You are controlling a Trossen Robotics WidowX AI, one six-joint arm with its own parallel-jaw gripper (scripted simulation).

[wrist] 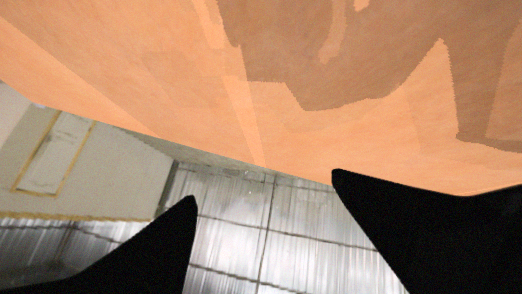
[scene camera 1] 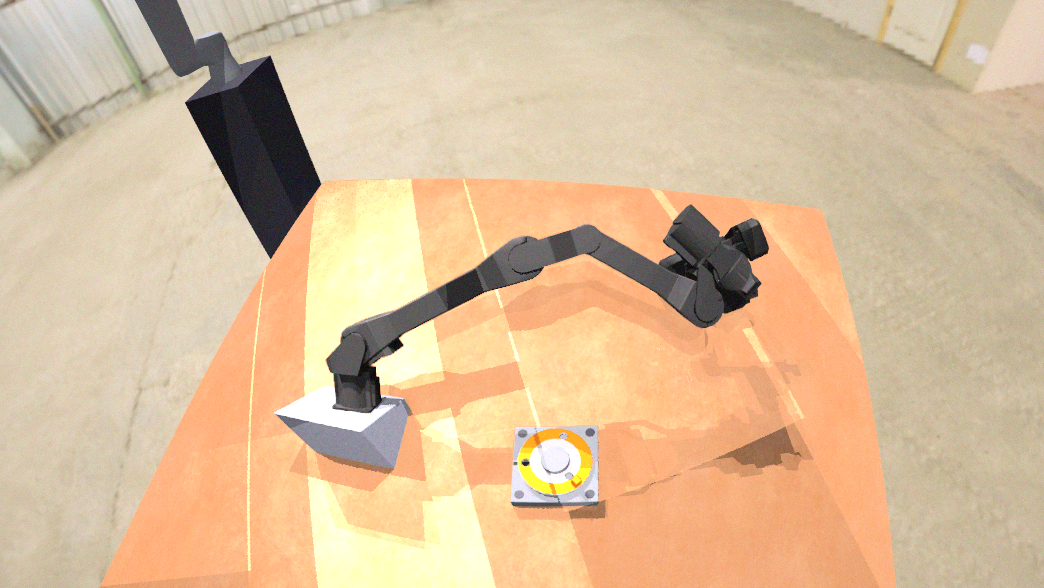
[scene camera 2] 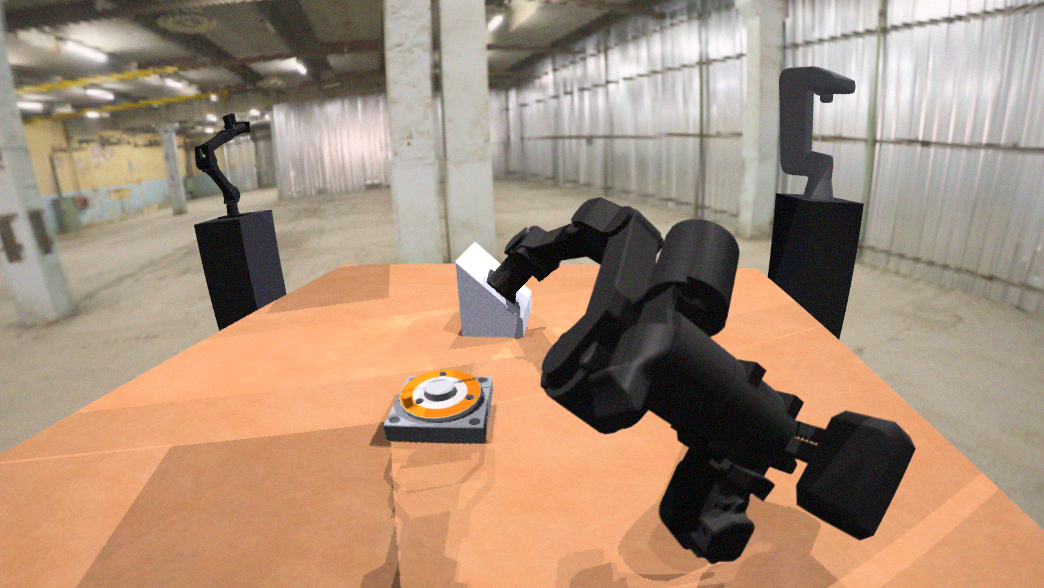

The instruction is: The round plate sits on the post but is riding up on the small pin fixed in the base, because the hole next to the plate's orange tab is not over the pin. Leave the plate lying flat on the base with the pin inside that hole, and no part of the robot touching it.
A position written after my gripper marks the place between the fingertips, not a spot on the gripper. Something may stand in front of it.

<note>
My gripper (scene camera 2: 831,485) is open and holds nothing. I also see a square grey base (scene camera 2: 471,428).
My gripper shows as well in the wrist view (wrist: 265,188) and in scene camera 1 (scene camera 1: 705,249). The square grey base also shows in scene camera 1 (scene camera 1: 521,495).
</note>
